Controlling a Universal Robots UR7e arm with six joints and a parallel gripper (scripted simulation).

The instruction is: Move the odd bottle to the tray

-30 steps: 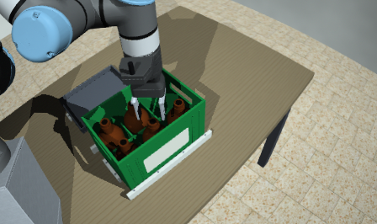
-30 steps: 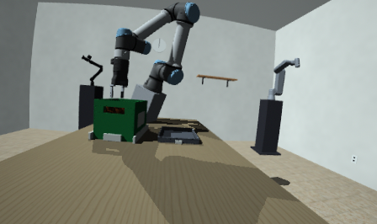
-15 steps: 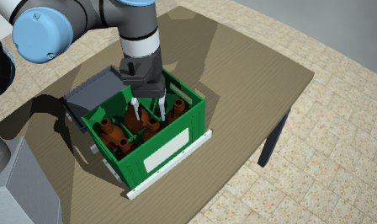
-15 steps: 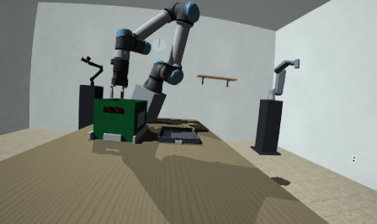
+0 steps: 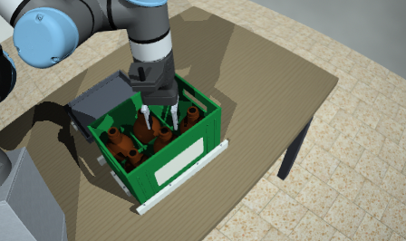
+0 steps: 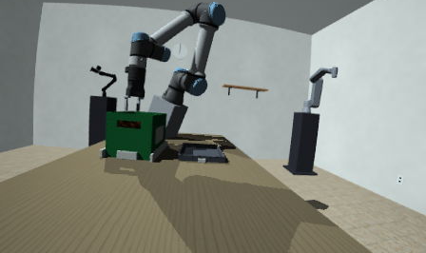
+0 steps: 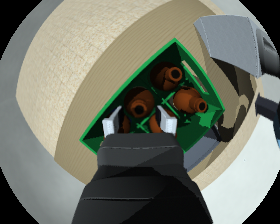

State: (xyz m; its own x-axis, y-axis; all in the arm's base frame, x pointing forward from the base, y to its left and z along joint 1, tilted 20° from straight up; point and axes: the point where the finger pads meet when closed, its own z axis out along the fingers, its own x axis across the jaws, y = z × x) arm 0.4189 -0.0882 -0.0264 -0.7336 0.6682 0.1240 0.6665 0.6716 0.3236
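The crate is 4 cm to the left of my hand and 11 cm below it. Also, from my hand: dark grey tray (4 cm behind, 33 cm to the left, 19 cm below).
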